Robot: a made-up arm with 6 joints.
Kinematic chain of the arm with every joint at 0, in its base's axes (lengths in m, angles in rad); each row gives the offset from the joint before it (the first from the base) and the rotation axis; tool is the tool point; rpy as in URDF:
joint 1: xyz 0 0 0.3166 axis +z
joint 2: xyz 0 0 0 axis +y
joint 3: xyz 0.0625 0 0.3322 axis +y
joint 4: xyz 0.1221 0 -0.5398 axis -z
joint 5: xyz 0 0 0 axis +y
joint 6: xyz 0.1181 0 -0.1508 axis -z
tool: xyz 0 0 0 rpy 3.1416 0 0
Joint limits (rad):
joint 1: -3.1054..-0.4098
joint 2: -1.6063..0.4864
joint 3: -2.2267..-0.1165
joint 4: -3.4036..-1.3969
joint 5: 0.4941..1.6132
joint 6: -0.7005..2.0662
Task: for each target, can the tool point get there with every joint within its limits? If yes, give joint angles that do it. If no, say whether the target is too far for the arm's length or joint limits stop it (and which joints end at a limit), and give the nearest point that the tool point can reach.
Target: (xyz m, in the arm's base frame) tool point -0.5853 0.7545 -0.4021
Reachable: no: too far | nearest point -0.4378 0.1386 -0.0476 | short by 0.726 m
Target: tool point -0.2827 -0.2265 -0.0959
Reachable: yes | joints -2.3227 0.3253 -0.3047 -2.5979 1.2135 -0.0534
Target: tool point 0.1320 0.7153 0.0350
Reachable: no: joint limits stop it (at a limit: joint 1, joint 2, joint 3, joint 4, joint 5) | nearest point -0.0693 0.1509 -0.0607 | short by 0.607 m
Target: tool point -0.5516 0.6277 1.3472
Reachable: no: too far | nearest point -0.4391 0.4997 1.1371 | short by 0.271 m
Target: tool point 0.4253 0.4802 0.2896
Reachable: no: joint limits stop it (at a limit: joint 2, joint 3, joint 5) | nearest point 0.6388 0.7213 0.6920 | short by 0.515 m
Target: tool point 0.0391 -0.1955 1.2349
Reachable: yes | joints -1.2808 -0.7649 -1.5687 -2.8915 1.0643 1.1058
